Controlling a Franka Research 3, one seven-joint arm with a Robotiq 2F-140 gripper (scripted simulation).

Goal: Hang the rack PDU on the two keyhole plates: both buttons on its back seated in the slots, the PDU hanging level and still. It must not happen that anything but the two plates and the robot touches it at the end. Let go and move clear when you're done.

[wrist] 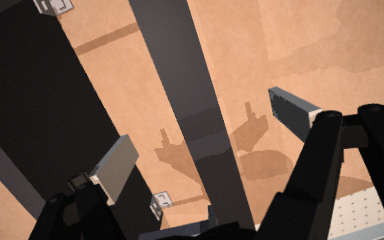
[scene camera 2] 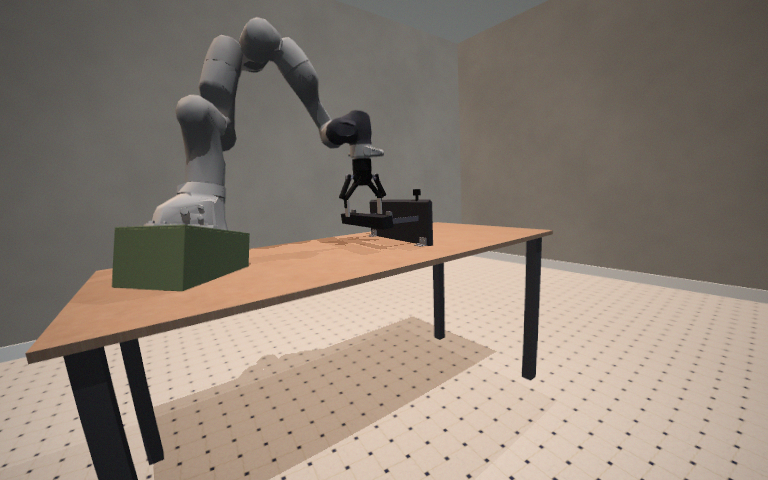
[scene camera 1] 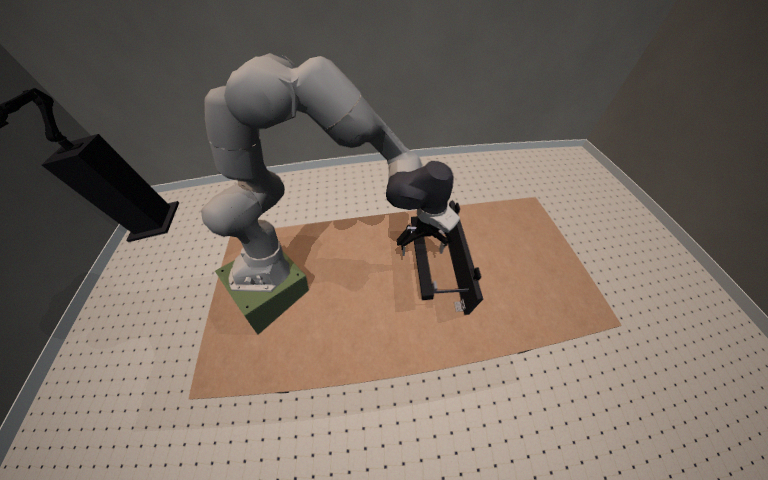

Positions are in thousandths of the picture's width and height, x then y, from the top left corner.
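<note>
A rack PDU is here in my scene, at (scene camera 1: 557, 611) in the one view and, as the same rack PDU, at (wrist: 449, 169) in the other. I can also see a black mounting stand (scene camera 2: 535, 484), which appears at (scene camera 1: 605, 584) and, in my wrist view, the stand is at (wrist: 163, 535). As for my gripper (scene camera 2: 475, 449), I find it at (scene camera 1: 550, 524) and at (wrist: 517, 519) too.
</note>
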